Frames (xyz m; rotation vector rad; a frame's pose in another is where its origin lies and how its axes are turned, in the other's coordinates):
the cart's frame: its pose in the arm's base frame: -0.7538 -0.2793 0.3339 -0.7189 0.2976 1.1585
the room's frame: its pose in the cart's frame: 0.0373 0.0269 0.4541 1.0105 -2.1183 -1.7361
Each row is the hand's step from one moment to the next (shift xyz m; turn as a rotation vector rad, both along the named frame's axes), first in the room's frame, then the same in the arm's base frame.
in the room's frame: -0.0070 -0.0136 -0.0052 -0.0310 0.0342 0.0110
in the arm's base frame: 0.0070 0.0032 -0.0142 -0.0310 0.0332 0.0138
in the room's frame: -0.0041 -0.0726 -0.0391 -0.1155 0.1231 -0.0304
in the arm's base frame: 0.0578 -0.0056 -0.0587 -0.0506 0.1527 0.0595
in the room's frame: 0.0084 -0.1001 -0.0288 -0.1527 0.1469 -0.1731
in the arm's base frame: 0.0618 -0.0302 -0.0787 0.0565 0.2532 0.0870
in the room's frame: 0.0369 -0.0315 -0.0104 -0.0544 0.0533 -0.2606
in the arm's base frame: 0.0314 -0.0374 -0.0088 0.1965 0.1757 0.0650
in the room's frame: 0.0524 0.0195 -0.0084 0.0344 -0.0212 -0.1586
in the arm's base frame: 0.0174 -0.0330 0.0425 0.1588 0.0318 0.0238
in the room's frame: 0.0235 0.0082 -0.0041 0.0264 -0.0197 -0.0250
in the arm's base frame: 0.0083 -0.0149 0.0186 0.0371 -0.0182 -0.0009
